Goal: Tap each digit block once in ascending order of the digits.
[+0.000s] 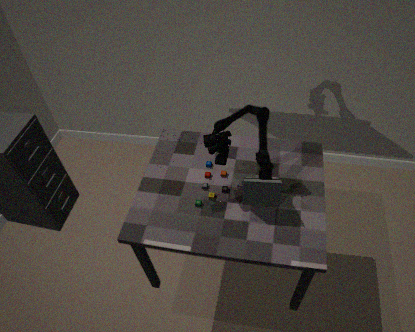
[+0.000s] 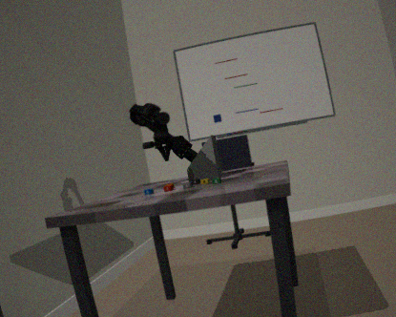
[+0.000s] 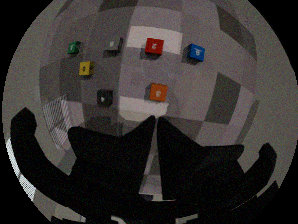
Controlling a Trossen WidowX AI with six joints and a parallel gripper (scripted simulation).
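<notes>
Now: the green block 8 cm ahead of my gripper tip, 24 cm to the left of it and 11 cm below it. From my gripper tip the other things lie so: blue block (12 cm ahead, 6 cm to the right, 11 cm below); then red block (10 cm ahead, 3 cm to the left, 11 cm below); then orange block (1 cm ahead, 1 cm to the right, 11 cm below).
</notes>
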